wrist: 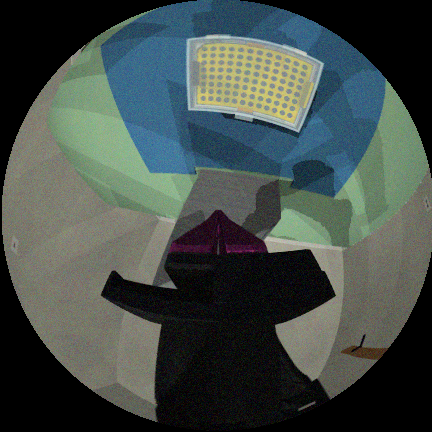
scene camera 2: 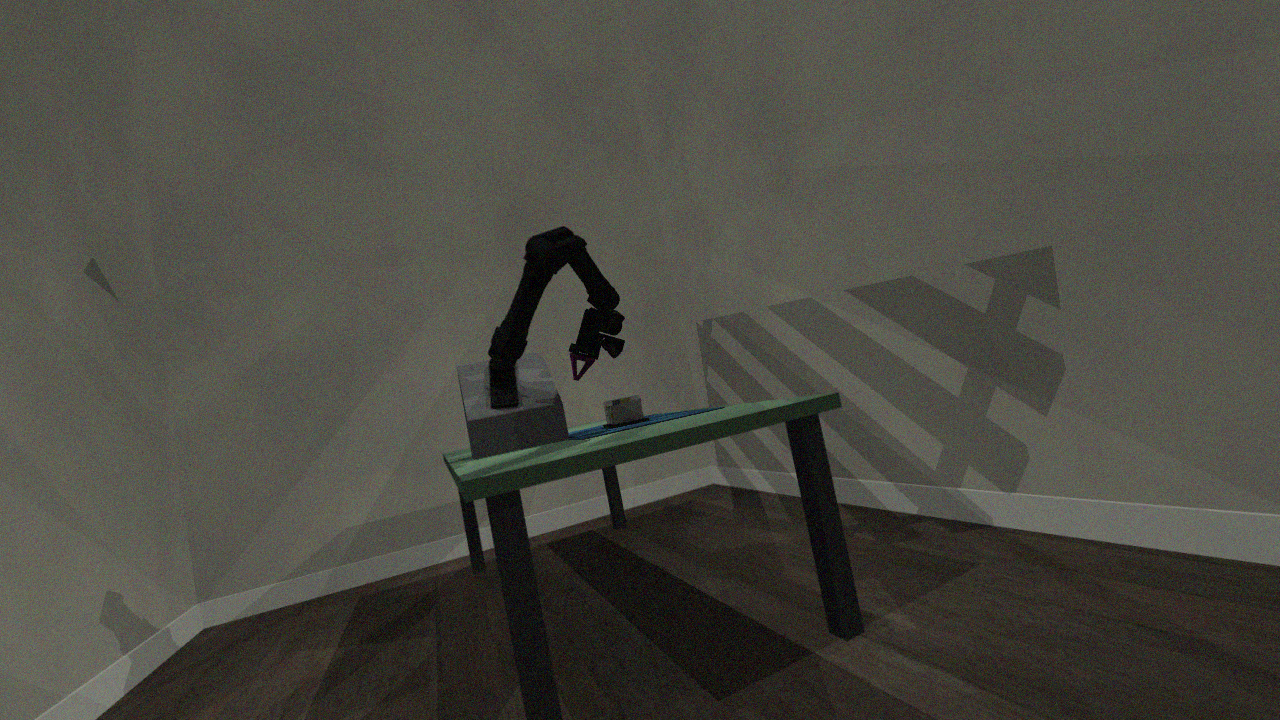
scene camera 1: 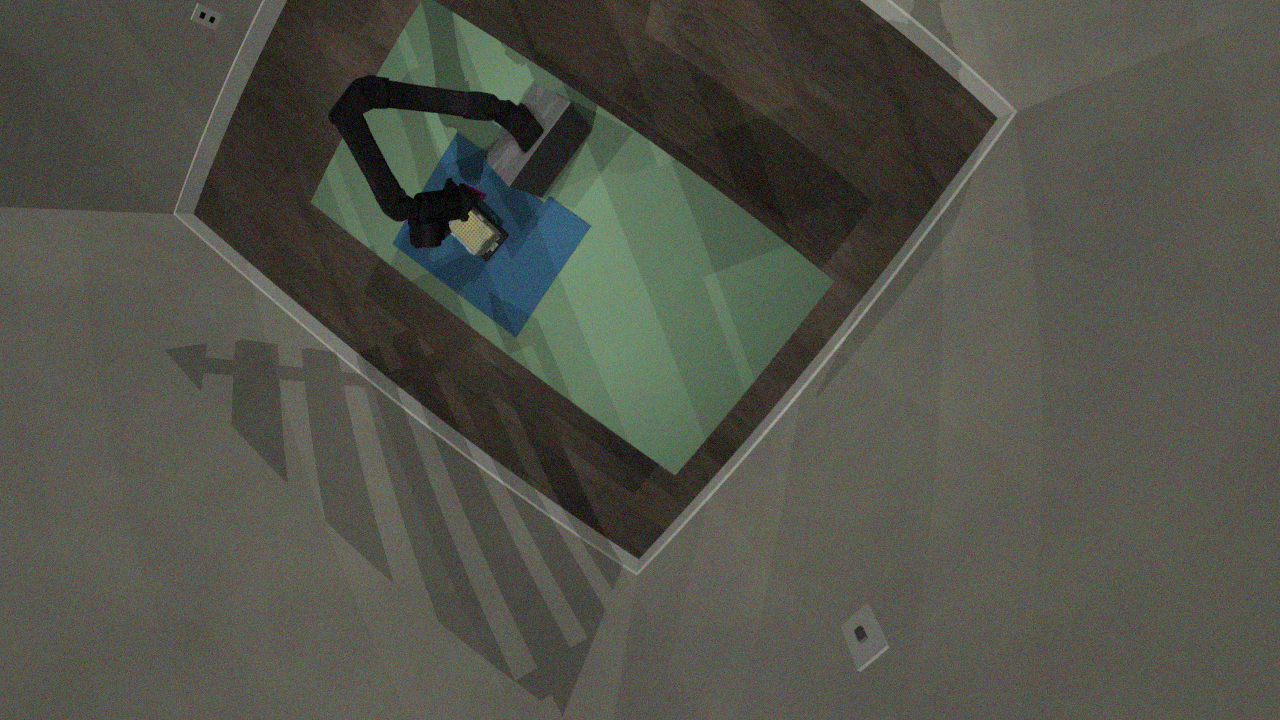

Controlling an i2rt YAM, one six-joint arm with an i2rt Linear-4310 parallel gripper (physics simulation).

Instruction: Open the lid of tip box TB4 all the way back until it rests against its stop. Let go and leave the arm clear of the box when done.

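Where they show: gripper, between the fingertips: [wrist: 217,214] [scene camera 2: 576,380] [scene camera 1: 484,196]; arm's base, origin of its link: [scene camera 2: 503,383] [scene camera 1: 524,127].
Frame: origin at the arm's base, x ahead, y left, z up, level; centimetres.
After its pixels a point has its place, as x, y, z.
The tip box [scene camera 1: 474,231] {31.2, 4.1, -10.0} [scene camera 2: 623,410] {30.8, -3.6, -13.6} [wrist: 252,82] {31.4, 2.1, -10.0} stands upright on the blue mat [scene camera 1: 537,286] {31.9, 26.8, -17.7} [wrist: 145,145] {17.7, 24.1, -17.8}. Its yellow rack with many round holes shows through what looks like a clear lid, which lies down over it; a small pale tab shows on its side nearest the gripper in the wrist view. No TB4 label is readable. My gripper [scene camera 2: 577,377] {20.2, 2.8, -2.5} [wrist: 217,214] {20.2, 2.8, -2.5} has magenta fingers that meet at their tips; it is shut and empty. It hangs above the mat, higher than the box and apart from it, on the side toward the arm's base.
The grey base block [scene camera 1: 510,162] {8.5, 4.6, 3.6} [scene camera 2: 519,433] {1.7, -8.8, -14.0} [wrist: 225,190] {13.1, 3.2, -12.3} carries the arm beside the mat's edge. The green table [scene camera 1: 644,295] {11.9, 51.1, -18.1} [scene camera 2: 760,414] {45.6, -54.0, -18.7} [wrist: 90,125] {26.4, 45.0, -18.1} holds the mat and the block. The arm's upper links rise high above the table.
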